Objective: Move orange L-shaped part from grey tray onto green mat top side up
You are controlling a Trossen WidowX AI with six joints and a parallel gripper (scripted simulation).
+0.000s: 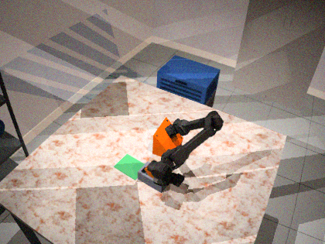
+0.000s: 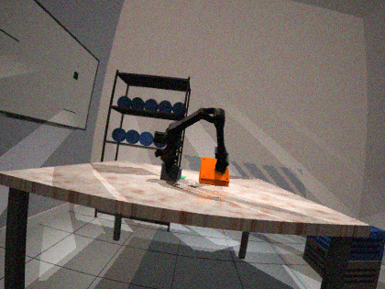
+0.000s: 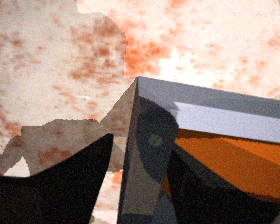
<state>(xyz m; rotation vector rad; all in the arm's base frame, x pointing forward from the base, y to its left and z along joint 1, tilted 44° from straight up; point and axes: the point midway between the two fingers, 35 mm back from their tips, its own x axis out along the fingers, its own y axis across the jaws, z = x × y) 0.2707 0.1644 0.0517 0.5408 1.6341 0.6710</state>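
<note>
My gripper tip is now 1 cm past the orange L-shaped part, 5 cm to the left of it and 1 cm below it. Round my gripper tip: green mat 22 cm to the right, 5 cm below.
</note>
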